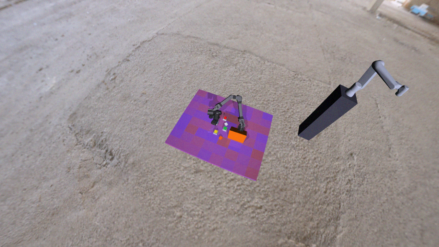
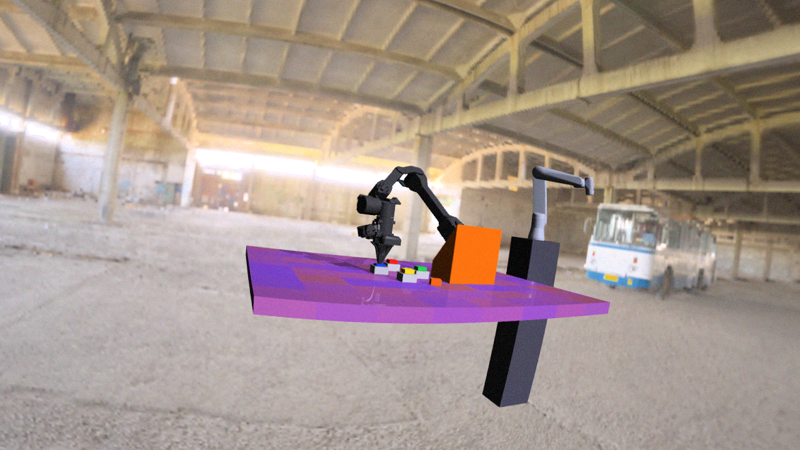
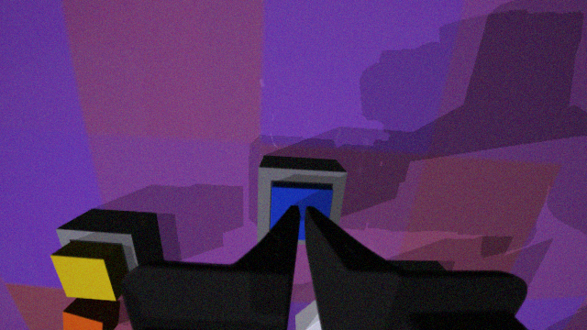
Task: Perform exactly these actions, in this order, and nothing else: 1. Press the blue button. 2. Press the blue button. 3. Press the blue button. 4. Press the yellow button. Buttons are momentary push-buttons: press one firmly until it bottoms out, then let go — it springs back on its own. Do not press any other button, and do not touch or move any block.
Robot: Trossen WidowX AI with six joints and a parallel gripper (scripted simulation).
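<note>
My gripper tip is 1 cm above the blue button. The rest, counted from my gripper tip: yellow button (6 cm behind, 12 cm to the left); small white block (12 cm behind, 4 cm to the right, 2 cm below); red button (8 cm behind, 10 cm to the right).
</note>
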